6 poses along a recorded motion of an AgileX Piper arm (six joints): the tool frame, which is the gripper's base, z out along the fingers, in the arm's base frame.
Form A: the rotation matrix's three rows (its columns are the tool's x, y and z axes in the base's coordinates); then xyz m. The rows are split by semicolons.
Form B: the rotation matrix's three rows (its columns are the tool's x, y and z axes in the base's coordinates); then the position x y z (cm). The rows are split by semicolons. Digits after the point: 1 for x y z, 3 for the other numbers.
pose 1, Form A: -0.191 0.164 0.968; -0.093 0.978 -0.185; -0.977 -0.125 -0.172; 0.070 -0.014 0.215
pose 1, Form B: -0.191 0.164 0.968; -0.093 0.978 -0.185; -0.977 -0.125 -0.172; 7.0 -1.4 21.5
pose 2, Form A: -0.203 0.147 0.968; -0.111 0.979 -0.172; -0.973 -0.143 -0.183; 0.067 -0.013 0.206
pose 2, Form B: -0.203 0.147 0.968; -0.111 0.979 -0.172; -0.973 -0.143 -0.183; 6.7 -1.3 20.6
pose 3, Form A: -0.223 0.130 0.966; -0.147 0.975 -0.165; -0.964 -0.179 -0.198; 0.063 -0.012 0.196
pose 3, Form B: -0.223 0.130 0.966; -0.147 0.975 -0.165; -0.964 -0.179 -0.198; 6.3 -1.2 19.6
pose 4, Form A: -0.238 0.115 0.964; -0.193 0.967 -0.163; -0.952 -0.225 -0.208; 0.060 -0.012 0.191
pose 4, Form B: -0.238 0.115 0.964; -0.193 0.967 -0.163; -0.952 -0.225 -0.208; 6.0 -1.2 19.1
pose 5, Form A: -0.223 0.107 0.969; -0.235 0.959 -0.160; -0.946 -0.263 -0.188; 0.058 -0.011 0.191
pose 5, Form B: -0.223 0.107 0.969; -0.235 0.959 -0.160; -0.946 -0.263 -0.188; 5.8 -1.1 19.1
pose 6, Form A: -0.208 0.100 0.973; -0.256 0.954 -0.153; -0.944 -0.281 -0.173; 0.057 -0.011 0.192
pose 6, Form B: -0.208 0.100 0.973; -0.256 0.954 -0.153; -0.944 -0.281 -0.173; 5.7 -1.1 19.2
